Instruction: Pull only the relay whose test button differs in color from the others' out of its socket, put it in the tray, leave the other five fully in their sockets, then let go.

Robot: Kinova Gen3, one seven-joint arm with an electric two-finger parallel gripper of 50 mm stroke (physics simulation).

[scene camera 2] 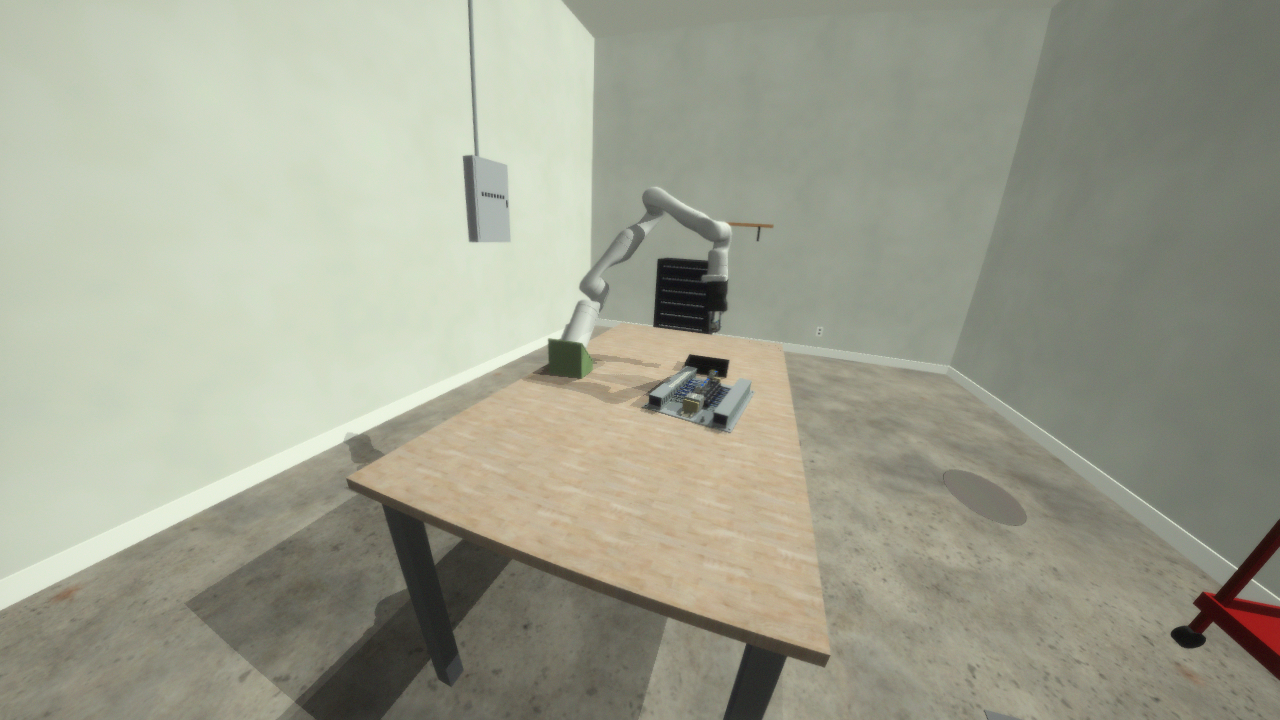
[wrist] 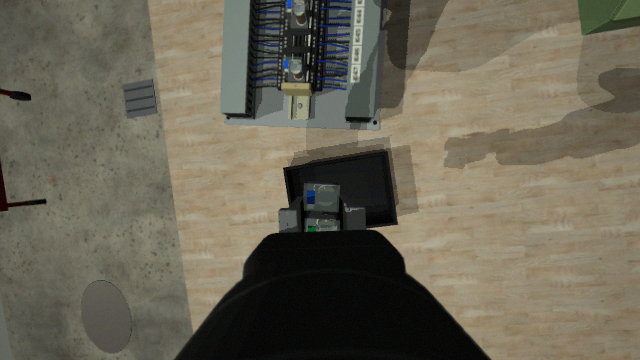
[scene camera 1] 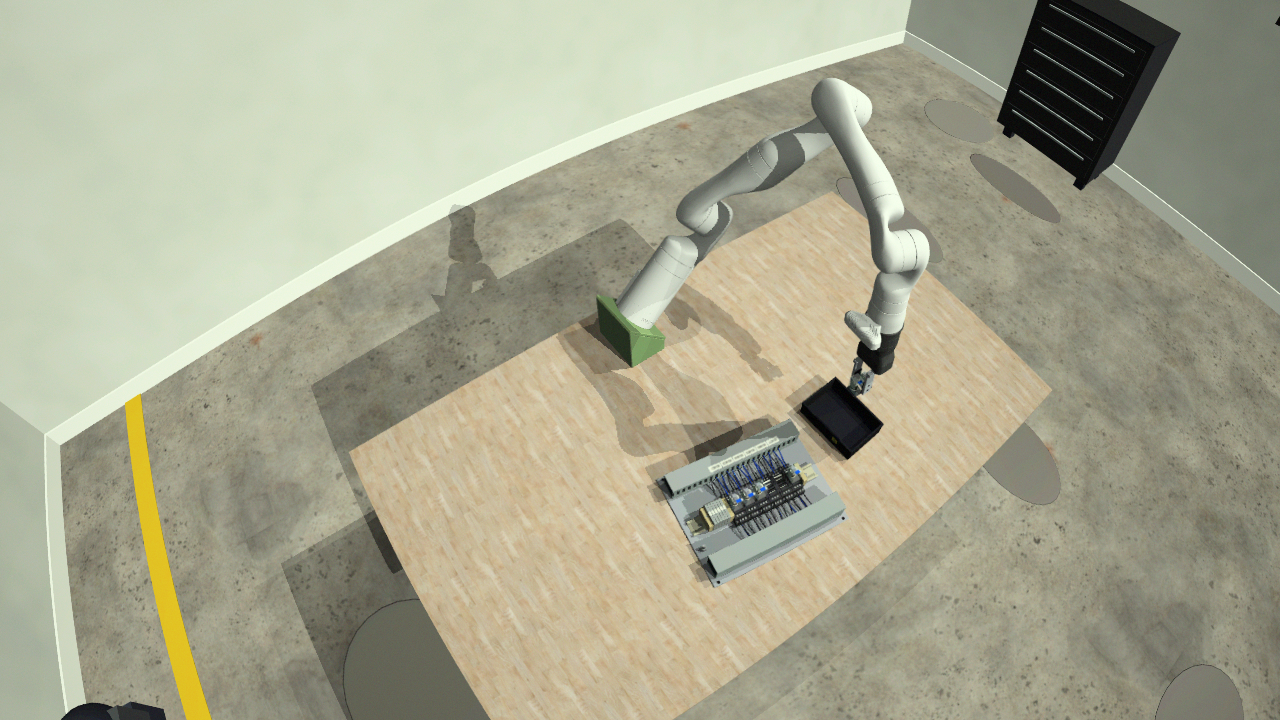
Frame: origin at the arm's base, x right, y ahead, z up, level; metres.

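Where they show: gripper, fingertip midpoint: [scene camera 2: 715,328] [wrist: 321,207] [scene camera 1: 859,386]; arm's base at its link origin: [scene camera 2: 572,350] [scene camera 1: 634,316].
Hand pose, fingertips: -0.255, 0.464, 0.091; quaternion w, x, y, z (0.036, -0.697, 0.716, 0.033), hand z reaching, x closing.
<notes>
Things, the pixels of their top centre, and the offset from my fingertips, as dx, dy, dz.
- green-button relay at its top centre: [wrist: 318,233] [scene camera 1: 868,373] -0.014, +0.000, +0.032
- black tray at its top centre: [wrist: 339,195] [scene camera 1: 843,413] [scene camera 2: 707,361] -0.006, -0.015, -0.134
- beige end clamp at its top centre: [wrist: 295,85] [scene camera 1: 800,471] +0.166, +0.041, -0.129
My gripper [scene camera 1: 861,380] [scene camera 2: 715,324] [wrist: 321,207] is shut and carries two clear relays side by side: a green-button relay [wrist: 322,226] and a blue-button relay [wrist: 326,197] in front of it. They hang above the black tray [scene camera 1: 825,435] [scene camera 2: 707,365] [wrist: 391,189], over its near left part in the wrist view. The height is hard to tell. On the grey relay panel [scene camera 1: 783,537] [scene camera 2: 733,402] [wrist: 272,107], a blue-button relay [wrist: 295,67] sits at the near end. Beyond it are two sockets [wrist: 297,41] without relays, then another blue-button relay [wrist: 299,11]. The lower parts of the held relays are hidden.
The panel lies beside the tray, with two long wire ducts [wrist: 236,65] [scene camera 1: 778,530] along its sides. A beige end clamp [wrist: 296,89] stands by the near relay. The green arm base [scene camera 1: 631,333] [scene camera 2: 570,358] stands at the table's edge. A black drawer cabinet [scene camera 1: 1074,89] stands beyond the table.
</notes>
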